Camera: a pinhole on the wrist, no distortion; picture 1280 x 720 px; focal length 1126.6 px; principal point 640.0 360.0 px. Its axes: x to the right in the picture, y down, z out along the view. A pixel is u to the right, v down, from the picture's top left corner.
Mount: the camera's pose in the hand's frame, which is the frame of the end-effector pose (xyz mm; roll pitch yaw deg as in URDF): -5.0 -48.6 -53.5 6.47 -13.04 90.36
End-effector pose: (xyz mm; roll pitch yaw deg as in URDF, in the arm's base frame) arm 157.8 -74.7 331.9 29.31 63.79 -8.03
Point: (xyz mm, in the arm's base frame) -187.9 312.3 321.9
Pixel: behind the camera
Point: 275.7 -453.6 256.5
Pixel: 270 57
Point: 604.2 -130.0 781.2
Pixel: outside the picture
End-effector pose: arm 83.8 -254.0 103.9 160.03 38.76 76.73
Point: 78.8 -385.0 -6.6
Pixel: 994 632
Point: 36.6 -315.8 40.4
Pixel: 786 582
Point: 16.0 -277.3 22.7
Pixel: 535 249
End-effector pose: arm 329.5 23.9 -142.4 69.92 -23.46 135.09
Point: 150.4 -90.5 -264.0
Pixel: behind the camera
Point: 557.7 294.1 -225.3
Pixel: 429 494
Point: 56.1 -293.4 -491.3
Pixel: behind the camera
